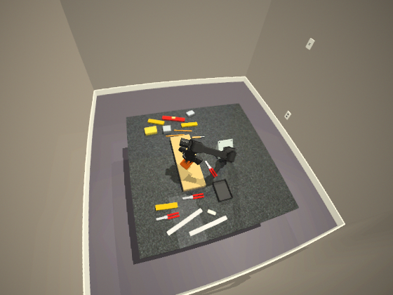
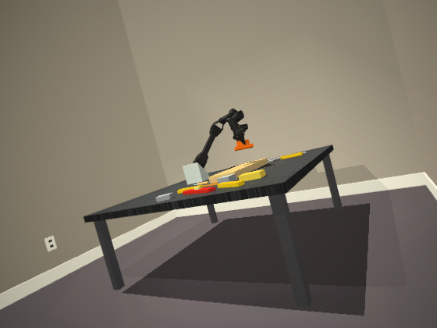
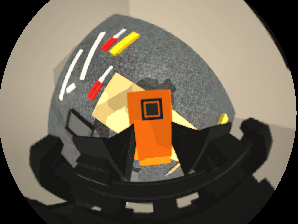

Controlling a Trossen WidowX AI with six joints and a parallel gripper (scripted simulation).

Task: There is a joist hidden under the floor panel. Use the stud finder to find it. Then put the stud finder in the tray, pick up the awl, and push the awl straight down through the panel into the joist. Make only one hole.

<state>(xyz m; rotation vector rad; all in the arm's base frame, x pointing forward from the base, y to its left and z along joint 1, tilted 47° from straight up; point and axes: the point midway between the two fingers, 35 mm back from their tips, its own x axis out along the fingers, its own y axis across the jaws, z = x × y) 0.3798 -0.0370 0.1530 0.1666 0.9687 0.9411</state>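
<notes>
Right now my gripper tip is 24 cm past the dark tray, 23 cm to the right of it and 16 cm above it. Round my gripper tip: awl 33 cm to the right, 21 cm behind, 16 cm below; grey block 47 cm to the right, 15 cm below, 8 cm ahead; orange stud finder 2 cm above, 1 cm to the left, 1 cm ahead.
</notes>
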